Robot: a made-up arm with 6 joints. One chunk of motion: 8 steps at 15 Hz.
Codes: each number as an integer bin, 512 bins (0 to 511) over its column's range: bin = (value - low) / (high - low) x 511, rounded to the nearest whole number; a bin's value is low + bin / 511 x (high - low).
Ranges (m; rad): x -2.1..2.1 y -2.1..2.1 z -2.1..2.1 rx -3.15..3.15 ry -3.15..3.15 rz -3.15..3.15
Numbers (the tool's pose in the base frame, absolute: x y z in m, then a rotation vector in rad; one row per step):
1: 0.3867 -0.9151 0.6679 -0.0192 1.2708 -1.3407
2: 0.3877 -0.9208 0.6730 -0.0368 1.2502 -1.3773
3: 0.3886 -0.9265 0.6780 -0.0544 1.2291 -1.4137
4: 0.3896 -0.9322 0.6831 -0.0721 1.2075 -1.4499
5: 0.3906 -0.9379 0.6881 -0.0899 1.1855 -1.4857
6: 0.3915 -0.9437 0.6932 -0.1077 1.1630 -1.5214
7: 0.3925 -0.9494 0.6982 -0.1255 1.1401 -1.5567
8: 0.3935 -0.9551 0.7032 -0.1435 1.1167 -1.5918
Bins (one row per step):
1: 303 144 337 254 359 147
2: 303 143 337 253 357 144
3: 303 143 338 251 355 141
4: 303 142 339 250 353 138
5: 303 141 339 248 352 135
6: 303 141 340 247 350 132
7: 303 140 340 245 348 129
8: 303 139 341 244 346 126

